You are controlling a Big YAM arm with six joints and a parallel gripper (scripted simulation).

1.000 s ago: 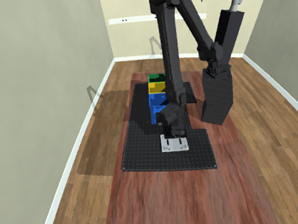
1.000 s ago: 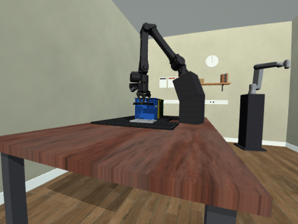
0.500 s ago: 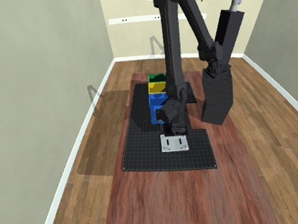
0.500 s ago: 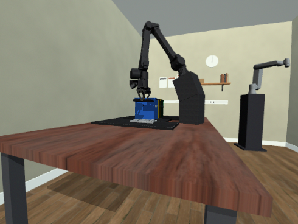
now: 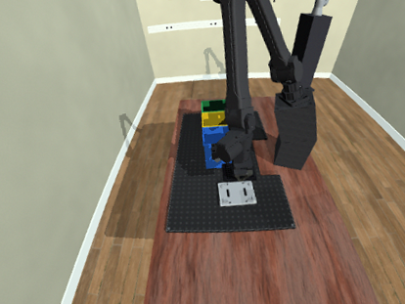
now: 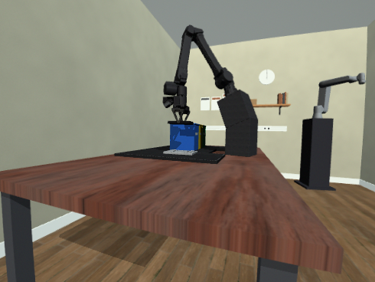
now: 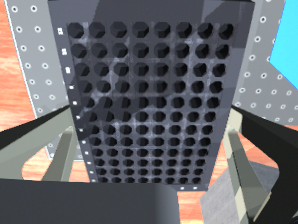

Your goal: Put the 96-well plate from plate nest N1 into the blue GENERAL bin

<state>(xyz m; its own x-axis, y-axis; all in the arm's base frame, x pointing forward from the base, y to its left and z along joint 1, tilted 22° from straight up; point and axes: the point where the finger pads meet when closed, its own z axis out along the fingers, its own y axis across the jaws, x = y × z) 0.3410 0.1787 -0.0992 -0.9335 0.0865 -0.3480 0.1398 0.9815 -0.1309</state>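
Right now my hand is 22 cm to the left of the blue bin, 9 cm above it and 2 cm short of it. From my hand the other things lie so: yellow bin 35 cm to the right, 9 cm below; then 96-well plate right at my hand; then grey plate nest 17 cm below.
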